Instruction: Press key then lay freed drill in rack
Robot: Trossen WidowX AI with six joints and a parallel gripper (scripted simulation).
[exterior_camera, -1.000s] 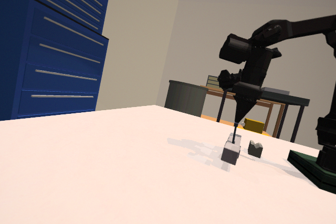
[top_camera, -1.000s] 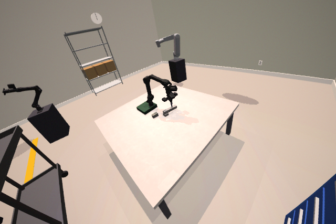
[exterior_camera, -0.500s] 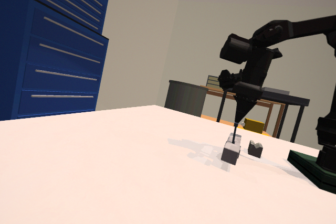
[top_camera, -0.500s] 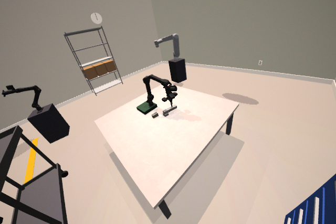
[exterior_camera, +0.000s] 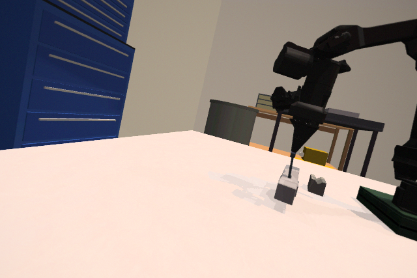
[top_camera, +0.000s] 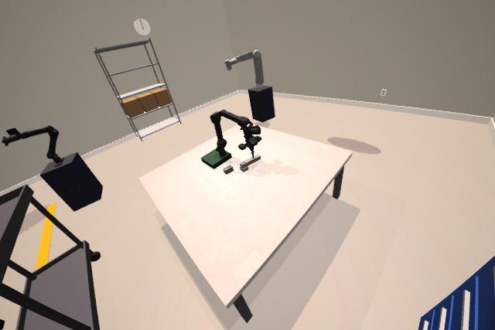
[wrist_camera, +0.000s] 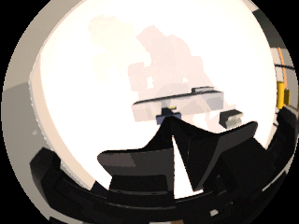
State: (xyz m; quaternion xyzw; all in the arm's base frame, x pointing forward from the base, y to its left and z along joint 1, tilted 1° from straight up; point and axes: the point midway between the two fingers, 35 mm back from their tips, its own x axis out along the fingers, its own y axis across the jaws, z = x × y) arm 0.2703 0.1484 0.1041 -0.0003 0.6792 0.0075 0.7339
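Right now the small dark blue key is 3 cm below my gripper tip. From my gripper tip the other things lie so: pale yellow drill 6 cm to the right, 7 cm below; then grey holder block 4 cm to the right, 8 cm below; then dark grey v-notched block 8 cm behind, 20 cm to the right, 10 cm below.
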